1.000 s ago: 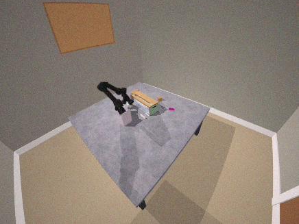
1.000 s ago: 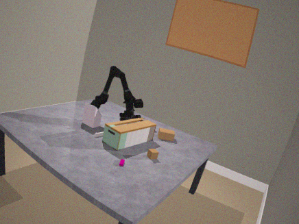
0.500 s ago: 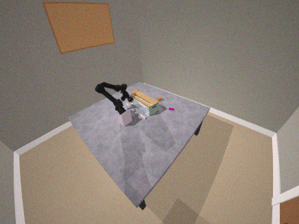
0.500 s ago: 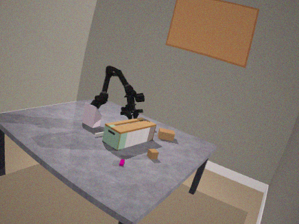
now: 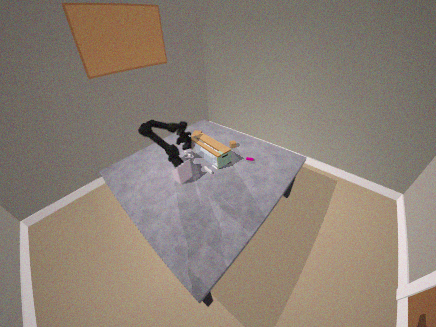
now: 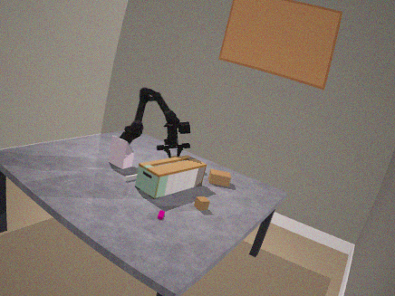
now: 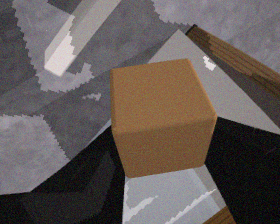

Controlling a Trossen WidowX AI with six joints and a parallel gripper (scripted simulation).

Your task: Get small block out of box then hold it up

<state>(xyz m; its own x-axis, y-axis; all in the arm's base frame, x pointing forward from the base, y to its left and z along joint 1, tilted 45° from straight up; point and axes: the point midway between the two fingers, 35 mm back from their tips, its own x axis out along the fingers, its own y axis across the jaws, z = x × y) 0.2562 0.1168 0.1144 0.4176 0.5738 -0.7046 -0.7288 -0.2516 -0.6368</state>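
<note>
My gripper tip is now 14 cm to the left of the box, 4 cm short of it and 2 cm above it. From my gripper tip the other things lie so: magenta piece 46 cm to the right, 22 cm ahead, 7 cm below; tan block 1 cm to the left, 1 cm behind, 1 cm above.
</note>
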